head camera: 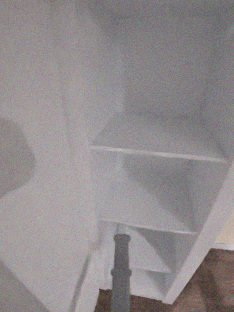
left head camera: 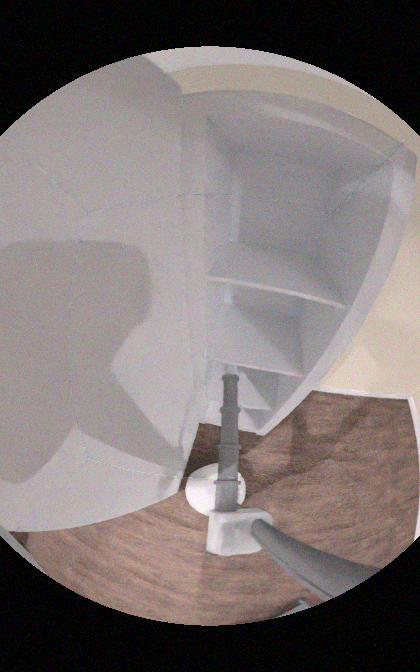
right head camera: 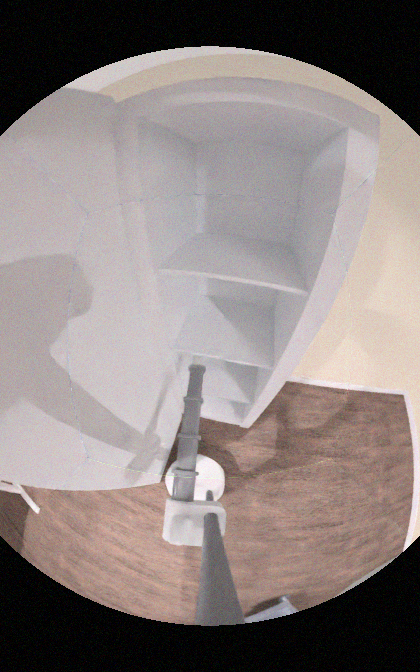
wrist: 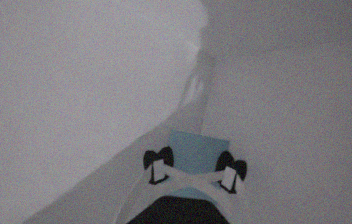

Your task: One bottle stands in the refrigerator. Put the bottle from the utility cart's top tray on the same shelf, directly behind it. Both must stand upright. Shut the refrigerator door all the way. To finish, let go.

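Frame: origin at the robot's base, x ahead, y left, z up, level; metres.
Seen in the pictures: gripper, between the fingertips: [wrist: 195, 161].
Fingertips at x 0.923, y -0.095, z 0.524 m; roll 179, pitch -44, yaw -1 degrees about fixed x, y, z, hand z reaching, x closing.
Note:
Offsets run from my fingertips to a thing's middle. "spot": to the spot under its first point.
The white refrigerator [head camera: 192, 250] [left head camera: 345, 340] [right head camera: 360, 150] stands open, with its door {spot: dz +0.988, dx -0.481, dy +0.279 m} [head camera: 35, 75] [left head camera: 100, 165] [right head camera: 40, 200] swung out to the left. The telescoping arm [head camera: 121, 280] [left head camera: 229, 425] [right head camera: 190, 430] reaches in at a low level, below the middle shelf's front edge. In the wrist view my gripper [wrist: 195, 161] is shut on a blue bottle {dz -0.002, dx -0.005, dy -0.040 m} [wrist: 200, 142], with a black fingertip against each side. Its lower part is hidden by the finger strips and gripper body, and I cannot tell if it is upright. The gripper is hidden in the head views. The utility cart cannot be made out.
An upper shelf [head camera: 155, 152] [left head camera: 280, 287] [right head camera: 235, 280] and a middle shelf [head camera: 150, 227] [left head camera: 260, 367] [right head camera: 225, 357] lie above the arm. The door stands close to the arm's left. A white round base [left head camera: 200, 492] [right head camera: 217, 477] is on the floor [left head camera: 320, 510] [right head camera: 310, 510] below the arm.

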